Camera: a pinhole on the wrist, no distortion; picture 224 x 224 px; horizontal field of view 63.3 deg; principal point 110.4 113.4 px. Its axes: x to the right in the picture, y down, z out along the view. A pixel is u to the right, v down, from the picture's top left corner.
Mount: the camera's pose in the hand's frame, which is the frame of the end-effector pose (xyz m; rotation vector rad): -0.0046 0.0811 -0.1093 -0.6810 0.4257 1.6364
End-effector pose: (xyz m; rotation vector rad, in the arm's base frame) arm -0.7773 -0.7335 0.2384 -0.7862 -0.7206 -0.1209
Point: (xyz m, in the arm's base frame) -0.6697 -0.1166 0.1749
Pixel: 121.6 30.6
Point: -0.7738 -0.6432 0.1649
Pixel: 19.1 122.0
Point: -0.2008 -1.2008 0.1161
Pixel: behind the camera
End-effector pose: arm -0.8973 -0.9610 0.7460 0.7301 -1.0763 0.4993
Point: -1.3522 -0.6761 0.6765
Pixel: 209.2 176.7
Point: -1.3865 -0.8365 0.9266
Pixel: 132.4 84.7
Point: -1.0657 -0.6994 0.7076
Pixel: outside the picture
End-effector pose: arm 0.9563 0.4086 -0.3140 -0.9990 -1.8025 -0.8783
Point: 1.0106 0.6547 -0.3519
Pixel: 8.7 71.2
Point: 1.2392 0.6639 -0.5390
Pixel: 109.8 170.4
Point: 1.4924 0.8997 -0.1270
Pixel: 203.0 22.1
